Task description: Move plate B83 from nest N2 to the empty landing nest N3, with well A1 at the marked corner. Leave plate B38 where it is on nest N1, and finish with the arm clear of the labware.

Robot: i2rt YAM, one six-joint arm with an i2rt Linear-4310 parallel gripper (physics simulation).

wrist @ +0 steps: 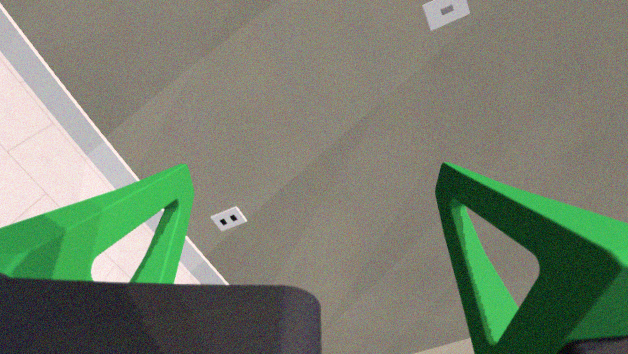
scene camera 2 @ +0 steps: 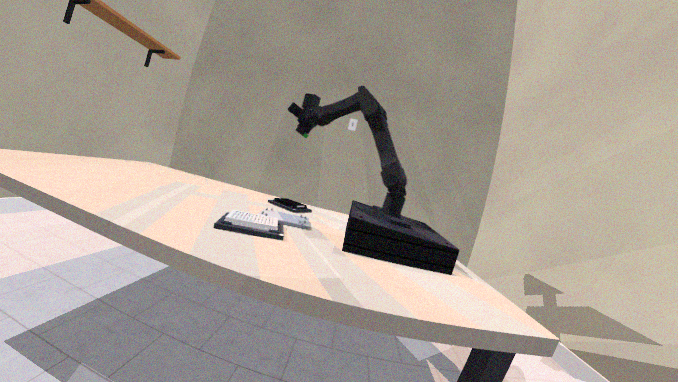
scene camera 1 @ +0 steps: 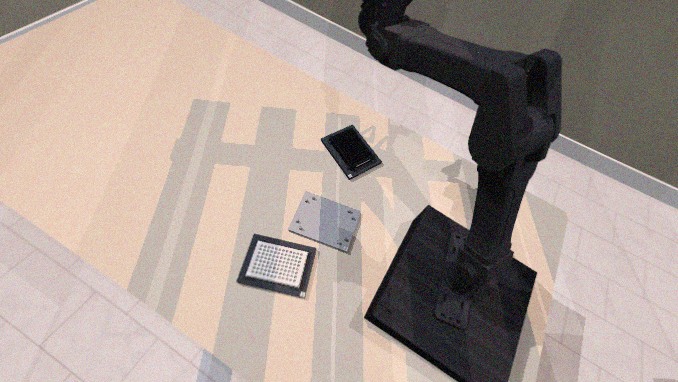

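A white many-well plate (scene camera 1: 277, 265) (scene camera 2: 251, 220) sits flat in a black nest (scene camera 1: 272, 289) (scene camera 2: 245, 232). A black plate (scene camera 1: 352, 147) (scene camera 2: 292, 203) lies in another black nest (scene camera 1: 344, 169) farther back. Between them is a bare grey nest (scene camera 1: 325, 222) (scene camera 2: 295, 219) with small posts near its corners and a pale mark at one corner. Labels B83 and B38 and the nest numbers are not readable, nor is well A1. My gripper (scene camera 2: 305, 135) (wrist: 314, 177) is open and empty, high above the table and away from the plates; it is outside scene camera 1's view.
The black base block (scene camera 1: 415, 305) (scene camera 2: 400, 250) of the arm stands right of the nests. The wooden table (scene camera 1: 125, 100) (scene camera 2: 165, 235) has striped shadows. A shelf (scene camera 2: 130, 27) hangs on the wall. The wrist view faces the wall, with an outlet (wrist: 229, 219) and a wall plate (wrist: 435, 17).
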